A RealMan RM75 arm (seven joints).
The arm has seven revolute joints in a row. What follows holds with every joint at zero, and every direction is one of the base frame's. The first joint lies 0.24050 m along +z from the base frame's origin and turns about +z. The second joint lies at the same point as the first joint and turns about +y. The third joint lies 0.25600 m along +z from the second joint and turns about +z. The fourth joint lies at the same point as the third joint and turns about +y. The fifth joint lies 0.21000 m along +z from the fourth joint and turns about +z. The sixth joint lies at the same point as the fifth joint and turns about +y. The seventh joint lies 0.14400 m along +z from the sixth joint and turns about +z. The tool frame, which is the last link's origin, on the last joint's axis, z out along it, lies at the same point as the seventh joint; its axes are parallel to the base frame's.
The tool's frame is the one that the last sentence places.
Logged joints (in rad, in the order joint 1, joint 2, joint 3, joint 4, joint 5, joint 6, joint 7), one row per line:
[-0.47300 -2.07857 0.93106 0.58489 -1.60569 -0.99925 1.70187]
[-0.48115 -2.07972 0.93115 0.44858 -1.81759 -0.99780 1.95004]
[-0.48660 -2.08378 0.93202 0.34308 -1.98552 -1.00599 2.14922]
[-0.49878 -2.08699 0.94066 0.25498 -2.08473 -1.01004 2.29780]
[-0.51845 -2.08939 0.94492 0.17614 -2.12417 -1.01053 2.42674]
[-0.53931 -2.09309 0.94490 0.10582 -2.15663 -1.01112 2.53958]
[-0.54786 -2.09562 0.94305 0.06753 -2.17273 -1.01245 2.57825]
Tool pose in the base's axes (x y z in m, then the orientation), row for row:
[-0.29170 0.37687 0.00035 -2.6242 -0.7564 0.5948]
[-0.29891 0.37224 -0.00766 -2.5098 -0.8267 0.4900]
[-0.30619 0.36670 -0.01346 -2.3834 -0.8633 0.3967]
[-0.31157 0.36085 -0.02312 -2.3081 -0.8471 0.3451]
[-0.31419 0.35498 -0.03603 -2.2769 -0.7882 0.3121]
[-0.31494 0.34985 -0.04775 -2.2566 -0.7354 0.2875]
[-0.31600 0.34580 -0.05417 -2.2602 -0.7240 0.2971]
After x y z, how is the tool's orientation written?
As angles about the fixed x, y, z axes (roll, pitch, yaw), in radians.
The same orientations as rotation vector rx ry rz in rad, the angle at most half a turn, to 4 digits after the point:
[-2.1722 -0.9239 -0.7098]
[-2.0903 -0.8529 -0.7738]
[-2.0098 -0.8023 -0.7941]
[-1.9795 -0.7667 -0.7664]
[-1.9982 -0.7196 -0.7072]
[-2.0163 -0.6778 -0.6558]
[-2.0204 -0.6814 -0.6396]

